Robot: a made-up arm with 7 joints.
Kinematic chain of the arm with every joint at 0, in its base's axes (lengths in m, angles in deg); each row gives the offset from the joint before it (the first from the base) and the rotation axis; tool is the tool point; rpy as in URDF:
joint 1: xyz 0 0 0.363 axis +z
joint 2: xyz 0 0 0 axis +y
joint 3: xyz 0 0 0.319 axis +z
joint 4: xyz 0.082 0 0 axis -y
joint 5: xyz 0.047 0 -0.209 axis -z
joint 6: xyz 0 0 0 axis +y
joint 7: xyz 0.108 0 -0.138 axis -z
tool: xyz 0 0 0 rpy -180 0 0
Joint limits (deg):
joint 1: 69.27..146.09
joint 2: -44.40..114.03
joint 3: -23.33..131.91
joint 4: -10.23..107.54
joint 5: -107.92..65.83
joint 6: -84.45..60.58
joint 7: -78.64..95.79
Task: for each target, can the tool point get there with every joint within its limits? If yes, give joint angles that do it. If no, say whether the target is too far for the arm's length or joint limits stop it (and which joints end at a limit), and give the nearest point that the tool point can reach.
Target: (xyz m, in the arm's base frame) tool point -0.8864 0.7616 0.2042
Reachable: no: too far | nearest point -0.5101 0.4383 0.2716 | short by 0.501 m
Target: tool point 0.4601 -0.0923 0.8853
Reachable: no: joint limits stop it (at a limit: joint 2, joint 3, joint 4) | nearest point 0.3293 -0.0661 0.8654 | short by 0.135 m
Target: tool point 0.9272 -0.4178 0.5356
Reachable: no: too far | nearest point 0.4179 -0.4066 0.5412 | short by 0.509 m
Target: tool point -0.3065 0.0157 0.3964
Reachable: yes | joints 96.44 79.63 69.64 14.86 -60.44 -18.86 -1.81
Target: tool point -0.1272 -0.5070 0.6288
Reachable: yes | joints 134.94 -24.49 105.84 87.57 -62.87 35.39 -21.91
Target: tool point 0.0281 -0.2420 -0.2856
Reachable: no: joint limits stop it (at a limit: joint 1, joint 2) | nearest point -0.0702 -0.1005 -0.1139 | short by 0.243 m
